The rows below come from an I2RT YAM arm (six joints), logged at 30 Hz.
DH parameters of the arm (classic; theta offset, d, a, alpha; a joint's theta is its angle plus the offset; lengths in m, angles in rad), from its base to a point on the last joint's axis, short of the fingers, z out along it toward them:
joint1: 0 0.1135 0.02 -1.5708
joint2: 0 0 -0.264 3.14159
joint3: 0.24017 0 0.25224 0
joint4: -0.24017 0 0.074 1.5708
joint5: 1.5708 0 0 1.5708
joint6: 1.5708 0.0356 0 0
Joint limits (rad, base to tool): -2.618..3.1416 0..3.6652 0..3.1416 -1.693..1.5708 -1.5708..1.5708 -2.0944..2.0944
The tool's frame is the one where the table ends.
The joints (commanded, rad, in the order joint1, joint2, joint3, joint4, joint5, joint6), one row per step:
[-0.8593, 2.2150, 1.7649, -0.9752, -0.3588, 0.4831]
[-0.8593, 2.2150, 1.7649, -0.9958, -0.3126, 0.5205]
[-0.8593, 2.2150, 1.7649, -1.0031, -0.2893, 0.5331]
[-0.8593, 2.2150, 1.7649, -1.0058, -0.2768, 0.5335]
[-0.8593, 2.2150, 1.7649, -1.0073, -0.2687, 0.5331]
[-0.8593, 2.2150, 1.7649, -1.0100, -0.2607, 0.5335]
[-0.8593, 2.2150, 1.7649, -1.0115, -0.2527, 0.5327]
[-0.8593, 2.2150, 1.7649, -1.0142, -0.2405, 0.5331]
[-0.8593, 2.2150, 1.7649, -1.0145, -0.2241, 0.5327]
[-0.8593, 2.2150, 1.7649, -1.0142, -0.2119, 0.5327]
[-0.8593, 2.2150, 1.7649, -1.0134, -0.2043, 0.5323]
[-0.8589, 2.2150, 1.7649, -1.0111, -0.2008, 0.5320]
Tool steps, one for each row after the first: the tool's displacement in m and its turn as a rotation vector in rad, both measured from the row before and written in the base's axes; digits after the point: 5 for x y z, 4 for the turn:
[-0.00256, 0.00059, -0.00084, -0.0019, 0.0526, -0.0412]
[-0.00109, 0.00005, -0.00034, -0.0058, 0.0236, -0.0148]
[-0.00050, -0.00007, -0.00016, -0.0059, 0.0112, -0.0018]
[-0.00031, -0.00007, -0.00010, -0.0042, 0.0070, -0.0005]
[-0.00039, 0.00003, -0.00011, -0.0030, 0.0078, -0.0013]
[-0.00031, -0.00006, -0.00009, -0.0043, 0.0069, -0.0001]
[-0.00050, -0.00006, -0.00014, -0.0058, 0.0110, -0.0017]
[-0.00044, -0.00036, -0.00014, -0.0105, 0.0125, -0.0014]
[-0.00029, -0.00031, -0.00009, -0.0081, 0.0090, -0.0013]
[-0.00014, -0.00024, -0.00005, -0.0056, 0.0052, -0.0004]
[0.00020, -0.00015, 0.00000, -0.0041, 0.0011, 0.0003]

